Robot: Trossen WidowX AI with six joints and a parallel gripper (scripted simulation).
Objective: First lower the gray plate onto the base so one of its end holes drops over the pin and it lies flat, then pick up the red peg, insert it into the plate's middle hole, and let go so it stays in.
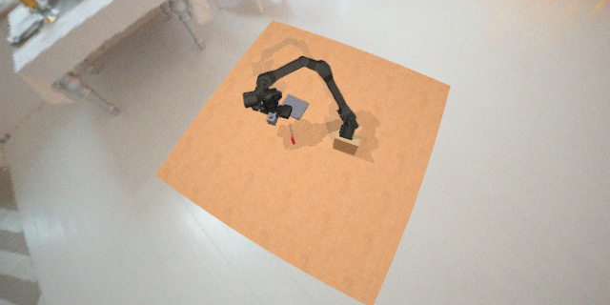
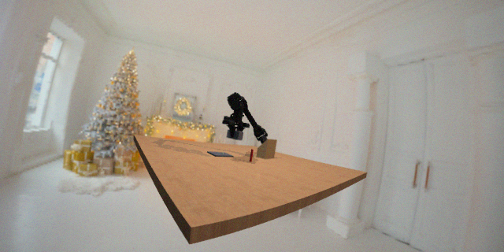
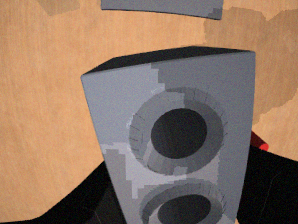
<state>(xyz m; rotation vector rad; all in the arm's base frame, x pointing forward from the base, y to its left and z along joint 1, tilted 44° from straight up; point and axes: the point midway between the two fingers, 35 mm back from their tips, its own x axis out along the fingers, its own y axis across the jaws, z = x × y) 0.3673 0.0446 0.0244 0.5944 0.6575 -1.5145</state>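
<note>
My gripper tip is now 3 cm past the square gray base, 13 cm to the left of it and 13 cm above it. The rest, counted from my gripper tip: gray plate 3 cm above; then red peg 11 cm behind, 6 cm to the left, 10 cm below.
</note>
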